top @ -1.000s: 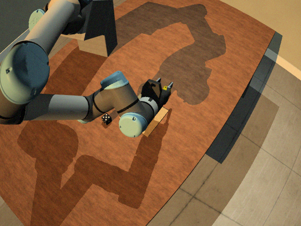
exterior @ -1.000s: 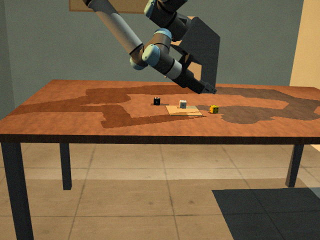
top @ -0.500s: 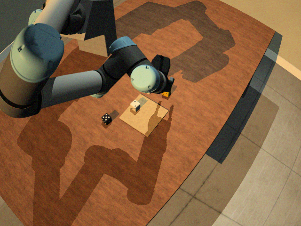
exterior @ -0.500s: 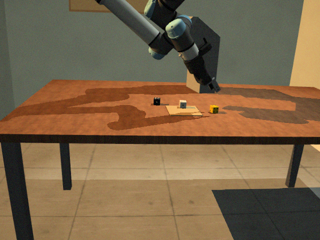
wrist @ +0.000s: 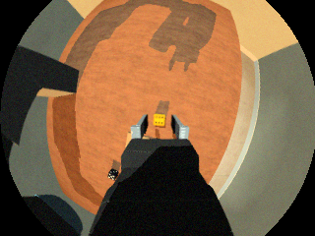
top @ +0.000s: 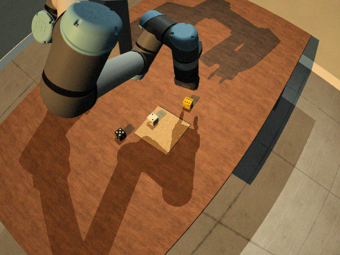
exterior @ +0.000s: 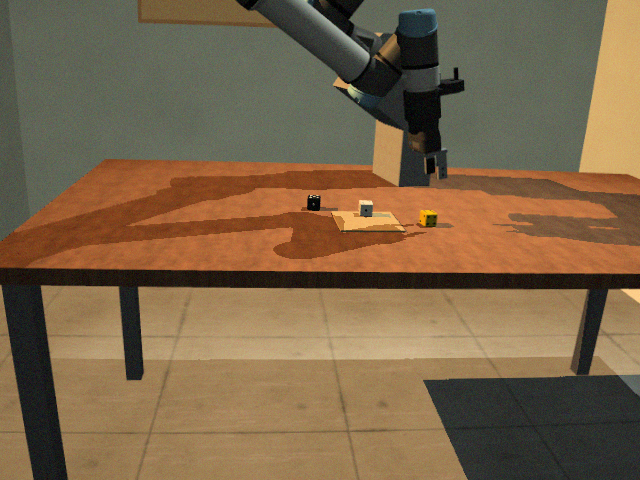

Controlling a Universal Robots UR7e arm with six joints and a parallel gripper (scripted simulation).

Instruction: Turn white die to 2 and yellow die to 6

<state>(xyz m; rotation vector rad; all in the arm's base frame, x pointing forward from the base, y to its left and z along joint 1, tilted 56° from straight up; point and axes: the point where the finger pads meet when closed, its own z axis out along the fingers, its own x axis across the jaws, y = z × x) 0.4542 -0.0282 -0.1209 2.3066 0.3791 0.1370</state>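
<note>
Right now the yellow die is 110 mm below my hand and 10 mm to the right of it. Also, from my hand: white die: 130 mm to the right, 110 mm below, 60 mm behind; tan mat: 140 mm to the right, 130 mm below, 20 mm behind; black die: 240 mm to the right, 130 mm behind, 110 mm below.
</note>
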